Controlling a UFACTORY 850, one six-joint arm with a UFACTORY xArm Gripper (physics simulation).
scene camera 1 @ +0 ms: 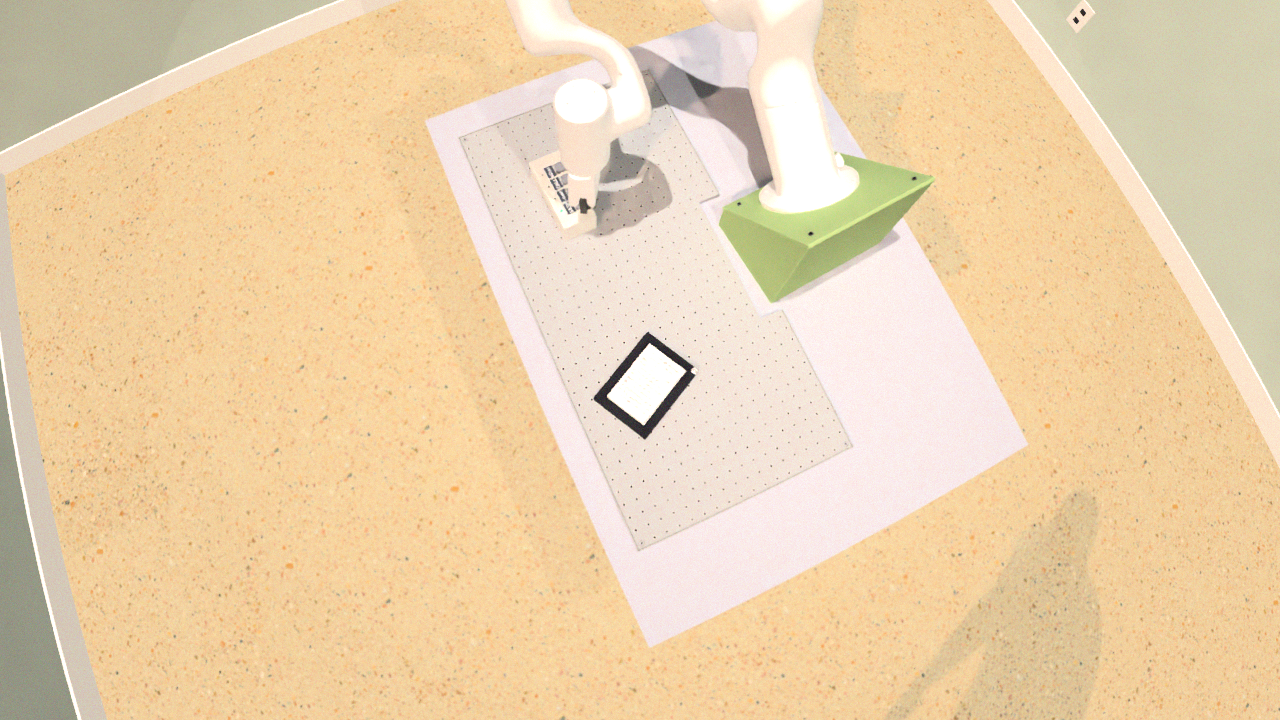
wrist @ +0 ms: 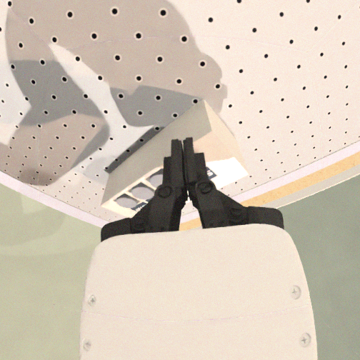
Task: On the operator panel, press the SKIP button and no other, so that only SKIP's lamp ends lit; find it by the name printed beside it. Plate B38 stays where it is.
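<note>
The operator panel (scene camera 1: 548,185) (wrist: 165,145), a cream box with a row of round grey buttons and dark name labels, stands at the upper left of the perforated plate. My gripper (scene camera 1: 584,207) (wrist: 184,151) is shut and empty. In the wrist view its black fingertips overlap the panel and hide part of the button row; three round buttons show left of the fingers. I cannot tell whether the tips touch a button. The printed names are too small or covered to read, and no lit lamp can be made out. Which plate is B38 cannot be read.
A black-framed white plate (scene camera 1: 646,385) lies on the perforated board (scene camera 1: 716,456), well away from the panel. The arm's green base (scene camera 1: 832,219) stands right of the board. A lilac mat (scene camera 1: 930,385) lies under everything.
</note>
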